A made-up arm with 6 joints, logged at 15 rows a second.
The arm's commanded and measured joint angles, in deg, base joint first. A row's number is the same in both.
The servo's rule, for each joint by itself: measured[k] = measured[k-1] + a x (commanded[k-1-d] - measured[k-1]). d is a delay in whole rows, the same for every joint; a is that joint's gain. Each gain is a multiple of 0.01, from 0.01 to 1. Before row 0 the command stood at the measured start. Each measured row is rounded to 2 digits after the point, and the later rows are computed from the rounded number. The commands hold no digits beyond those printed.
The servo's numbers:
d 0
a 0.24 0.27 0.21 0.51 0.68 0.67
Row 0, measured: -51.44, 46.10, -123.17, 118.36, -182.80, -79.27
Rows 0 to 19, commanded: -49.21, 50.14, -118.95, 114.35, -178.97, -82.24; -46.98, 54.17, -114.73, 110.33, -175.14, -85.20; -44.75, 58.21, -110.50, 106.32, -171.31, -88.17; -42.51, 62.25, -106.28, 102.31, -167.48, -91.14; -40.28, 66.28, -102.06, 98.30, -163.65, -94.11; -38.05, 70.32, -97.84, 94.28, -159.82, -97.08; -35.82, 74.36, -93.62, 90.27, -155.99, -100.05; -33.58, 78.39, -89.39, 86.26, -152.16, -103.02; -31.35, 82.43, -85.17, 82.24, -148.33, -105.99; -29.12, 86.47, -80.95, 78.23, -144.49, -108.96; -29.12, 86.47, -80.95, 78.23, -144.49, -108.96; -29.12, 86.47, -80.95, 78.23, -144.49, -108.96; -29.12, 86.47, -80.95, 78.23, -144.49, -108.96; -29.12, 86.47, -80.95, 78.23, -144.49, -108.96; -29.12, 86.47, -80.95, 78.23, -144.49, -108.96; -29.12, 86.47, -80.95, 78.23, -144.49, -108.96; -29.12, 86.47, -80.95, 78.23, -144.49, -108.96; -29.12, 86.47, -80.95, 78.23, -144.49, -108.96; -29.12, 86.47, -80.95, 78.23, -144.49, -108.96; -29.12, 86.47, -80.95, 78.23, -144.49, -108.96
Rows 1 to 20, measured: -50.90, 47.19, -122.28, 116.31, -180.20, -81.26; -49.96, 49.07, -120.69, 113.26, -176.76, -83.90; -48.71, 51.54, -118.55, 109.72, -173.05, -86.76; -47.22, 54.43, -115.97, 105.94, -169.26, -89.69; -45.55, 57.63, -113.05, 102.04, -165.45, -92.65; -43.75, 61.06, -109.86, 98.08, -161.62, -95.62; -41.85, 64.65, -106.45, 94.10, -157.79, -98.59; -39.87, 68.36, -102.87, 90.10, -153.96, -101.56; -37.83, 72.16, -99.15, 86.09, -150.13, -104.53; -35.74, 76.02, -95.33, 82.08, -146.29, -107.50; -34.15, 78.84, -92.31, 80.12, -145.07, -108.48; -32.94, 80.90, -89.92, 79.16, -144.68, -108.80; -32.02, 82.40, -88.04, 78.69, -144.55, -108.91; -31.32, 83.50, -86.55, 78.46, -144.51, -108.94; -30.79, 84.30, -85.37, 78.34, -144.50, -108.95; -30.39, 84.89, -84.44, 78.28, -144.49, -108.96; -30.09, 85.32, -83.71, 78.25, -144.49, -108.96; -29.86, 85.63, -83.13, 78.24, -144.49, -108.96; -29.68, 85.86, -82.67, 78.23, -144.49, -108.96; -29.55, 86.02, -82.31, 78.23, -144.49, -108.96
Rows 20 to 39, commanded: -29.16, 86.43, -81.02, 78.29, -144.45, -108.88; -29.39, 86.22, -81.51, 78.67, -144.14, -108.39; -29.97, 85.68, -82.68, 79.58, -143.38, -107.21; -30.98, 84.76, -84.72, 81.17, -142.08, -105.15; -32.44, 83.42, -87.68, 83.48, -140.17, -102.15; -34.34, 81.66, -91.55, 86.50, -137.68, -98.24; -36.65, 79.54, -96.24, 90.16, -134.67, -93.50; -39.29, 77.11, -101.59, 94.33, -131.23, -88.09; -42.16, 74.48, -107.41, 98.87, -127.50, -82.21; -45.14, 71.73, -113.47, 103.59, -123.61, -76.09; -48.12, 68.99, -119.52, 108.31, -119.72, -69.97; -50.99, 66.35, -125.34, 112.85, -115.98, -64.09; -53.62, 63.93, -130.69, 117.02, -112.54, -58.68; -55.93, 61.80, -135.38, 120.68, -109.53, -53.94; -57.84, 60.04, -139.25, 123.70, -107.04, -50.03; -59.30, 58.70, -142.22, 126.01, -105.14, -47.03; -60.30, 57.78, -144.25, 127.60, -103.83, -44.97; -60.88, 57.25, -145.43, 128.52, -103.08, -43.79; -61.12, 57.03, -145.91, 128.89, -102.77, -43.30; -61.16, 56.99, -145.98, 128.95, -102.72, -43.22
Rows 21 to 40, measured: -29.46, 86.13, -82.04, 78.26, -144.46, -108.91; -29.44, 86.15, -81.93, 78.47, -144.24, -108.56; -29.57, 86.02, -82.09, 79.04, -143.66, -107.66; -29.91, 85.68, -82.64, 80.13, -142.59, -105.98; -30.52, 85.07, -83.70, 81.84, -140.94, -103.41; -31.44, 84.15, -85.35, 84.22, -138.72, -99.95; -32.69, 82.91, -87.64, 87.25, -135.97, -95.63; -34.27, 81.34, -90.57, 90.86, -132.75, -90.58; -36.16, 79.49, -94.11, 94.95, -129.18, -84.97; -38.32, 77.39, -98.18, 99.36, -125.39, -79.02; -40.67, 75.12, -102.66, 103.92, -121.53, -72.96; -43.15, 72.75, -107.42, 108.47, -117.76, -67.02; -45.66, 70.37, -112.31, 112.83, -114.21, -61.43; -48.12, 68.06, -117.15, 116.83, -111.03, -56.41; -50.45, 65.89, -121.79, 120.33, -108.32, -52.14; -52.57, 63.95, -126.08, 123.23, -106.16, -48.72; -54.43, 62.28, -129.90, 125.46, -104.58, -46.21; -55.98, 60.92, -133.16, 127.02, -103.56, -44.59; -57.21, 59.87, -135.84, 127.97, -103.02, -43.73; -58.16, 59.09, -137.97, 128.47, -102.82, -43.39
